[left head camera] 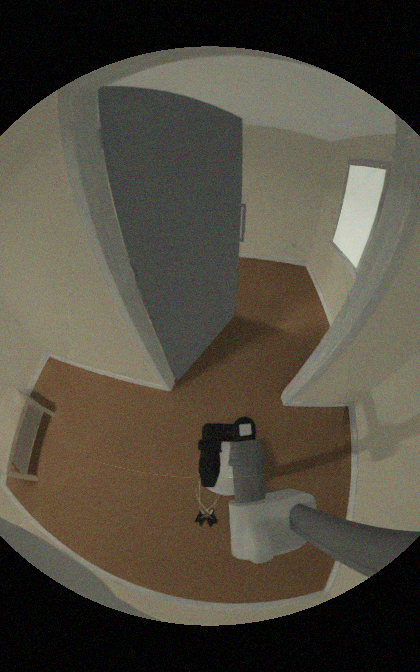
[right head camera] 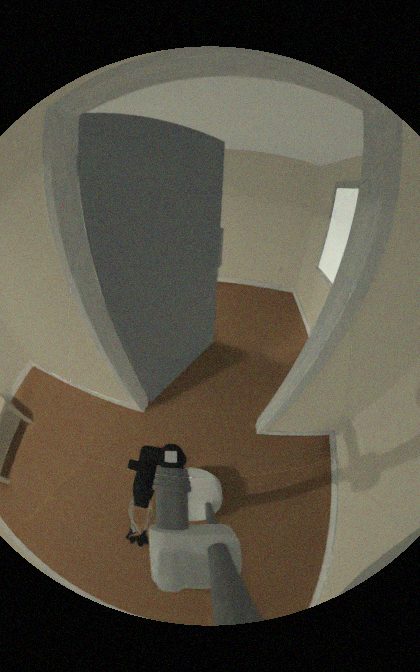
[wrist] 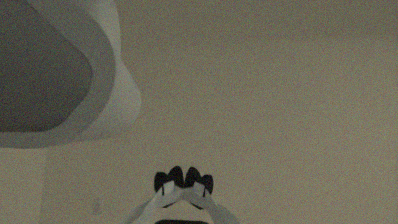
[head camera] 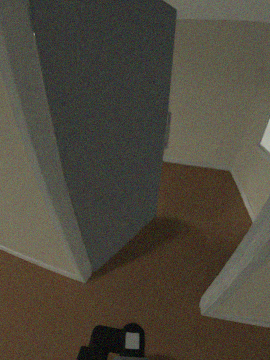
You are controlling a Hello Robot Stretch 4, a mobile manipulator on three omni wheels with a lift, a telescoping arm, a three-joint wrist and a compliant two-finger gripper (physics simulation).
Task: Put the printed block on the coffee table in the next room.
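Frame: origin at the robot's base, x left, y back, z up, level; metres.
Seen in the pictures: gripper, fingertip midpoint: (wrist: 184,179).
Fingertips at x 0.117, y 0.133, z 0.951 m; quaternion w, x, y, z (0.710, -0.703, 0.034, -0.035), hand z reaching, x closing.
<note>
A point is followed by its place in that frame.
My gripper (left head camera: 206,517) (right head camera: 137,536) (wrist: 184,179) @(x 0.117, y 0.133, z 0.951 m) is shut, its black fingertips close together with no object between them. It hangs beside the wrist above the brown floor, and a plain beige wall fills much of the wrist view. The printed block does not show in these views. A low pale table (left head camera: 10,425) (right head camera: 7,435) is partly in view at the left edge of both side head views, well apart from the gripper; I cannot tell if it is the coffee table the task names. Its top is mostly cut off.
A doorway stands ahead, with a dark grey door (head camera: 110,125) @(x 0.184, y -1.075, z 1.271 m) (left head camera: 175,225) (right head camera: 150,240) swung open into the room beyond, along the left side. The right door post (head camera: 212,297) @(x -0.551, y -0.518, z 0.271 m) (left head camera: 310,377) (right head camera: 285,402) bounds the opening. Past it are brown floor, beige walls and a bright window (left head camera: 361,210) (right head camera: 339,230).
</note>
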